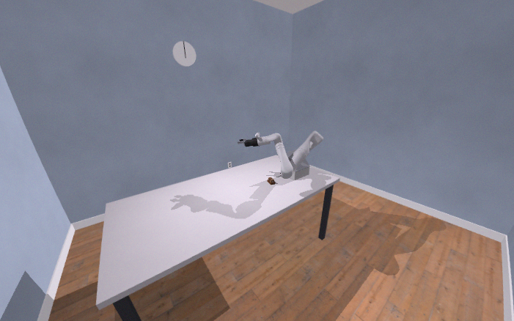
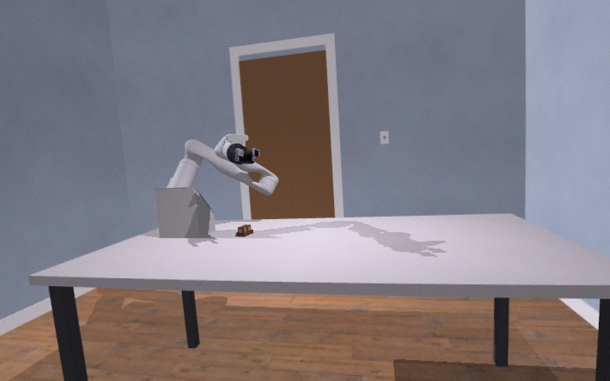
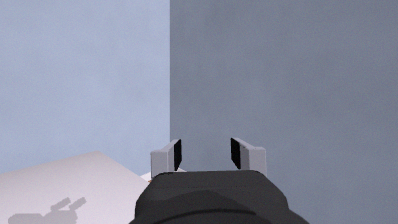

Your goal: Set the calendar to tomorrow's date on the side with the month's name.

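Right now my hand is 34 cm above the brown cube, 23 cm to the right of it and 16 cm past it.
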